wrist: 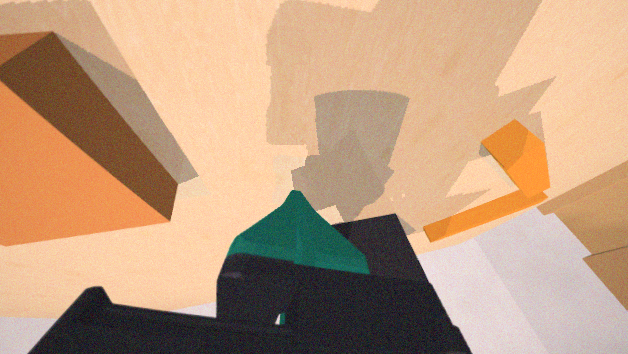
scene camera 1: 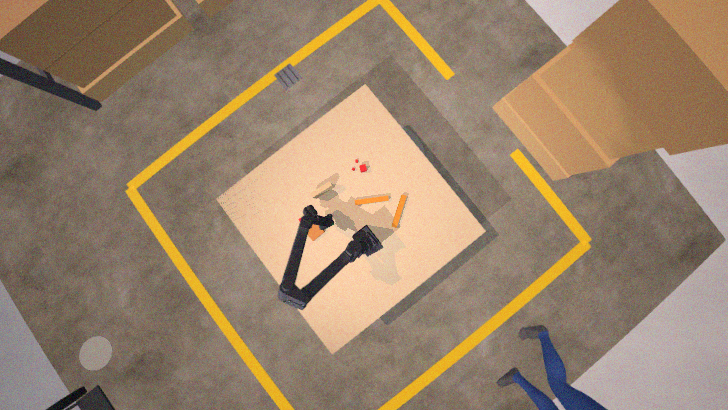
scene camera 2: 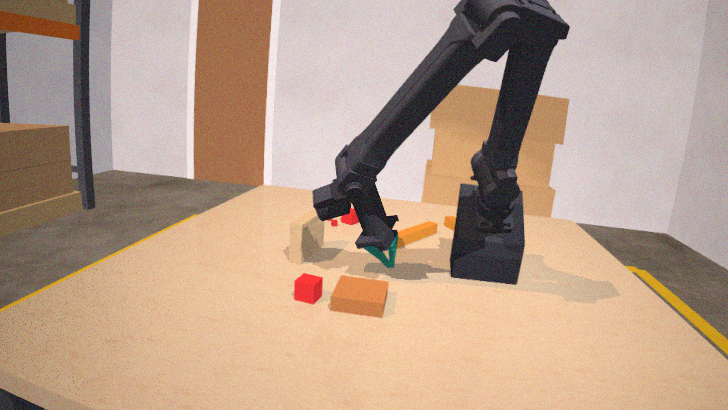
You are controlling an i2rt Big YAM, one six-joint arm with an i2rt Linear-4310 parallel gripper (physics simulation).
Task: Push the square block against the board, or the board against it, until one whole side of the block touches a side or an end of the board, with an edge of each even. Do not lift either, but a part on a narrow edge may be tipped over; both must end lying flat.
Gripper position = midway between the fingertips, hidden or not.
My gripper (scene camera 2: pixel 391 267) is shut and holds nothing. Also in view: a square block (scene camera 2: pixel 353 295). A pale wooden board (scene camera 2: pixel 306 232) rests on the table.
The square block shows as well in the wrist view (wrist: pixel 80 169). My gripper also shows in the wrist view (wrist: pixel 294 197). The wrist view misses the pale wooden board: it is out of frame.
